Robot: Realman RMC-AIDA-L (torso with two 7-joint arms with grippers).
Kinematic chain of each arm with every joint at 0, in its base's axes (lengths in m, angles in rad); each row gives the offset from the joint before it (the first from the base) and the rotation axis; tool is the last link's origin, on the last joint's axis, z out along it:
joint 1: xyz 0 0 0.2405 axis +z
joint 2: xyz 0 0 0 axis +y
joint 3: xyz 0 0 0.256 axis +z
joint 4: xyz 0 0 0 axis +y
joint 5: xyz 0 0 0.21 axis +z
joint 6: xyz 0 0 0 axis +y
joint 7: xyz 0 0 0.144 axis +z
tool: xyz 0 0 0
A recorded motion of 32 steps. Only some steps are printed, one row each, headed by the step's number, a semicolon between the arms.
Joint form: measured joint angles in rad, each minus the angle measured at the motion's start. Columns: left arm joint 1, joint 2, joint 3, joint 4, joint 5, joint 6, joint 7; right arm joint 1, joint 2, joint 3, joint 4, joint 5, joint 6, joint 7.
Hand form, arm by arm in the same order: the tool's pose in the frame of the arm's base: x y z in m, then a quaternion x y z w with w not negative. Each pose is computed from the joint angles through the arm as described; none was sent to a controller.
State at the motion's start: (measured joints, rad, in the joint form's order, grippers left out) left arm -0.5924 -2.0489 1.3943 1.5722 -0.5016 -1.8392 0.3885; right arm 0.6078 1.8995 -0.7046 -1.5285 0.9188 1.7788 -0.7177
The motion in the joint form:
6: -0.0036 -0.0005 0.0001 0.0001 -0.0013 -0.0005 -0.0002; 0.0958 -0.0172 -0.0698 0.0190 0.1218 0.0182 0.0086
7: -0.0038 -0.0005 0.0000 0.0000 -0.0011 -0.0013 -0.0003; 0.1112 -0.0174 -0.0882 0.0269 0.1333 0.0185 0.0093
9: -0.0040 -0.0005 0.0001 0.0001 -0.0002 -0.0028 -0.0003; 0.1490 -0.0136 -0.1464 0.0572 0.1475 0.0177 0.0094
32: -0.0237 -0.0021 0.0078 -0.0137 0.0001 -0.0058 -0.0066; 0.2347 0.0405 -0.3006 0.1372 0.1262 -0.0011 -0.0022
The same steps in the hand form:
6: -0.1620 0.3286 0.0350 -0.88372 -0.37049 0.22580 0.17551; 0.1200 0.3740 0.1741 -0.93168 0.26736 0.11901 0.21522
7: -0.1620 0.3285 0.0350 -0.88362 -0.37062 0.22609 0.17533; 0.1125 0.3754 0.1696 -0.93689 0.25807 0.11857 0.20393
9: -0.1621 0.3284 0.0351 -0.88342 -0.37069 0.22686 0.17518; 0.0968 0.3788 0.1536 -0.94920 0.24013 0.10832 0.17213
32: -0.1577 0.3301 0.0321 -0.88470 -0.36706 0.23072 0.17129; 0.0660 0.3813 0.0978 -0.97150 0.20603 0.06570 0.09705

